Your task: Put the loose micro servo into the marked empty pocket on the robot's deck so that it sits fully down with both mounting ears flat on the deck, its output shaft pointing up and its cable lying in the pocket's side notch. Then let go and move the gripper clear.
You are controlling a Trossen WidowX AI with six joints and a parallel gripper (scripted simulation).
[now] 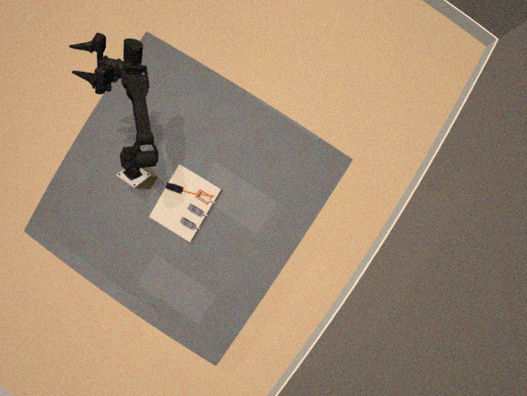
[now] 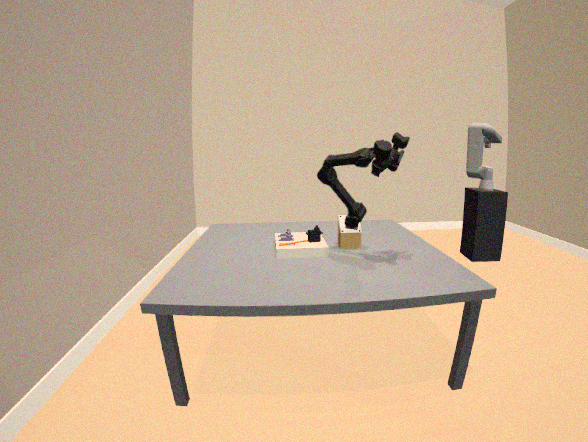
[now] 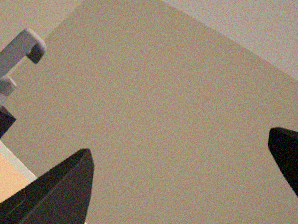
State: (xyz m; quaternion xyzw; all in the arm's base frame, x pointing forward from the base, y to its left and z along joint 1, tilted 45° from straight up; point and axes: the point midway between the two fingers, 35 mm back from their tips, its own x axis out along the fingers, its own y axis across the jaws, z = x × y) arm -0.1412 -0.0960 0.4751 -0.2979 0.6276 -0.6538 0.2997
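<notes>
Now: the white deck 44 cm ahead of my gripper tip, 21 cm to the right of it and 50 cm below it.
</notes>
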